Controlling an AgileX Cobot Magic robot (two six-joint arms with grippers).
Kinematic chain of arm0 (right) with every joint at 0, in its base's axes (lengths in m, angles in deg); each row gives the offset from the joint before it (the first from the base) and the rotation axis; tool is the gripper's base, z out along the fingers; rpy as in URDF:
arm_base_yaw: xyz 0 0 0.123 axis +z
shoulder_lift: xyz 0 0 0 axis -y
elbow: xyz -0.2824 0 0.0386 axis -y
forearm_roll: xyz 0.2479 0 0.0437 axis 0.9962 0 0.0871
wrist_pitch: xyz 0 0 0 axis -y
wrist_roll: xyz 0.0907 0 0.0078 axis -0.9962 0 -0.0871
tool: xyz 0 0 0 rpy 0 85 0
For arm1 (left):
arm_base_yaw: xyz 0 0 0.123 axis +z
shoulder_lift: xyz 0 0 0 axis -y
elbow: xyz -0.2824 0 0.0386 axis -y
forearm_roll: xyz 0.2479 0 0.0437 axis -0.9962 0 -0.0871
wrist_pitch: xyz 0 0 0 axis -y
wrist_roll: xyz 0.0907 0 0.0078 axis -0.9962 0 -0.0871
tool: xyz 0 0 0 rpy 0 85 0
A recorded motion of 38 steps. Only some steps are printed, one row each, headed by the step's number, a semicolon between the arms.
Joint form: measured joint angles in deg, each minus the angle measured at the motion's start. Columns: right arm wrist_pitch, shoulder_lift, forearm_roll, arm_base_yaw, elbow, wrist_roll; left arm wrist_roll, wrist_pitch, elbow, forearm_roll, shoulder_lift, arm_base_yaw.
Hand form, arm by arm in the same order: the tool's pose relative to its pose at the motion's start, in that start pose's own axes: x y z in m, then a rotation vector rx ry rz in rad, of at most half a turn. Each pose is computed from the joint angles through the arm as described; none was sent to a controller.
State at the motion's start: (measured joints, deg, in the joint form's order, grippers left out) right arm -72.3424 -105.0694 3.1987 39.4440 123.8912 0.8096; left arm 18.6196 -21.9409 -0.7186 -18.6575 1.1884 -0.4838
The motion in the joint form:
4: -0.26 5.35 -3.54 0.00 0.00 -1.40; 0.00 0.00 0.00 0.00 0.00 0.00
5: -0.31 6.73 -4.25 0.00 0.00 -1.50; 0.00 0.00 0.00 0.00 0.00 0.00
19: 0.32 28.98 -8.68 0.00 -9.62 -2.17; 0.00 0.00 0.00 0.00 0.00 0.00
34: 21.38 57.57 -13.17 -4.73 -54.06 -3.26; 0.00 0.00 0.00 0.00 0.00 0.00
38: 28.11 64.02 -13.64 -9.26 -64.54 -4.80; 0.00 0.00 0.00 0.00 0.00 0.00
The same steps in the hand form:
4: 0.0005 -0.0029 -0.0470 0.0583 -0.0887 0.0036; 0.0000 0.0000 0.0000 0.0000 0.0000 0.0000
5: 0.0013 -0.0033 -0.0591 0.0701 -0.1120 0.0018; 0.0000 0.0000 0.0000 0.0000 0.0000 0.0000
19: 0.0569 -0.0027 -0.1995 0.1433 -0.3444 -0.0021; 0.0000 0.0000 0.0000 0.0000 0.0000 0.0000
34: 0.1828 -0.0187 -0.1863 0.2665 -0.4314 -0.0019; 0.0000 0.0000 0.0000 0.0000 0.0000 0.0000
38: 0.2158 -0.0267 -0.1745 0.3248 -0.4767 0.0480; 0.0000 0.0000 0.0000 0.0000 0.0000 0.0000

